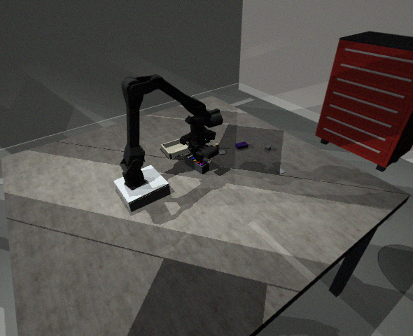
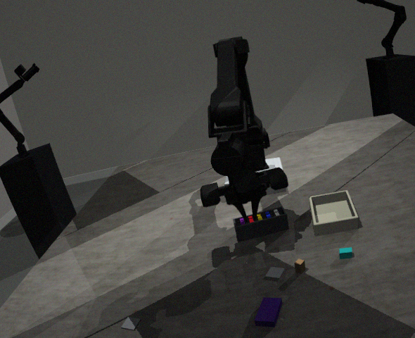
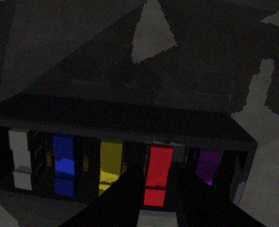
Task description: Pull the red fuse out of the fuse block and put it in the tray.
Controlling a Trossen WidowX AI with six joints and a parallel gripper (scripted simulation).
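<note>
The purple fuse is 20 mm to the right of my gripper tip and 10 mm below it. Round my gripper tip: blue fuse: 40 mm to the left, 10 mm below; yellow fuse: 20 mm to the left, 10 mm below; red fuse: 10 mm below.
</note>
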